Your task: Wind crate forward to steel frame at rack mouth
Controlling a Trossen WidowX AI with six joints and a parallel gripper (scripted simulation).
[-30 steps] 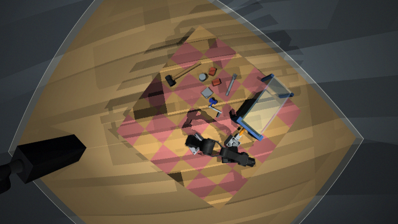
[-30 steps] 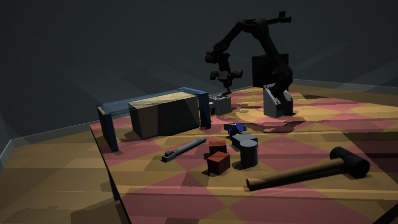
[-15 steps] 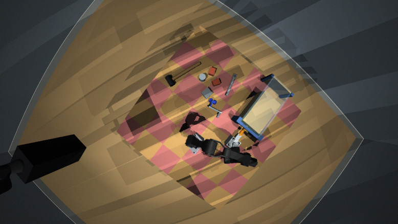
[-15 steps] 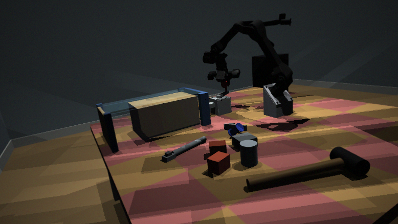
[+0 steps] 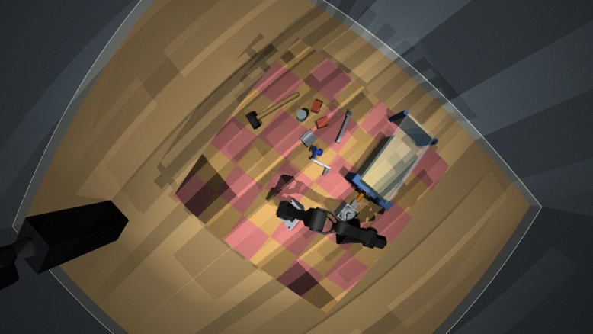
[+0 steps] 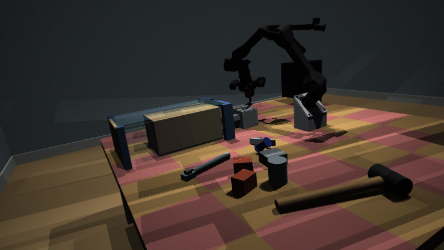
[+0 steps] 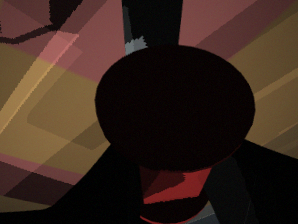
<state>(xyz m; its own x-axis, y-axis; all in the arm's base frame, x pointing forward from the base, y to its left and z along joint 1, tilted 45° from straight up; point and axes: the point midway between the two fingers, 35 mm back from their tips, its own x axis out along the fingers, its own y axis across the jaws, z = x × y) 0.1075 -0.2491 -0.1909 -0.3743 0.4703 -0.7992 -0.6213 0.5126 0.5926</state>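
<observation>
Now: gripper tip 40 mm short of the grey crank arm, 30 mm to the right of it and 30 mm above it. The rest, counted from my gripper tip: grey winch (100 mm below, 80 mm ahead, 60 mm to the left); blue-knobbed winch handle (380 mm to the left, 220 mm ahead, 110 mm below); red knob (10 mm to the left, 10 mm ahead).
</observation>
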